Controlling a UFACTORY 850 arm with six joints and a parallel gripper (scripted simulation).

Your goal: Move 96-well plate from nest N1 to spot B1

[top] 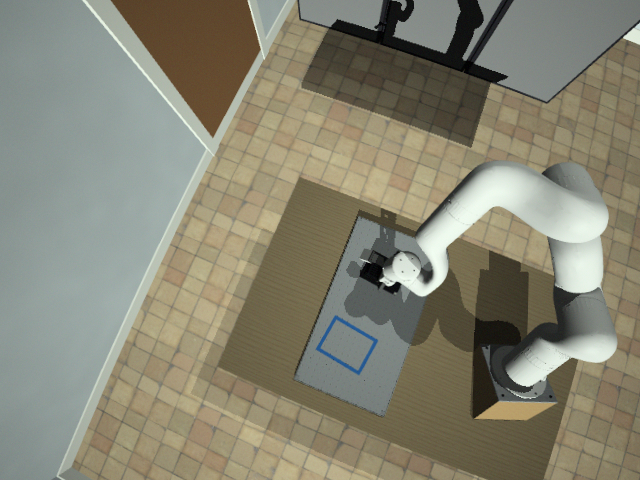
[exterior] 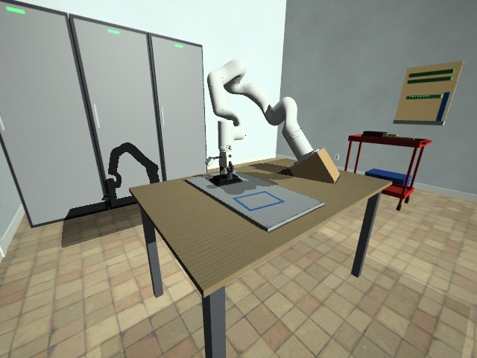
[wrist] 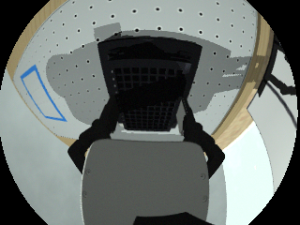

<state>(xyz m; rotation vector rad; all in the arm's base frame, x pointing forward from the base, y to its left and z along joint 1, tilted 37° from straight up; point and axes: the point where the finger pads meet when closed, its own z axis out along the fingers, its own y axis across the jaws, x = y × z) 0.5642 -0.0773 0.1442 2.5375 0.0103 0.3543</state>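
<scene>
My gripper is now 3 cm above the black plate nest. From my hand the other things lie so: black 96-well plate 1 cm below.
</scene>
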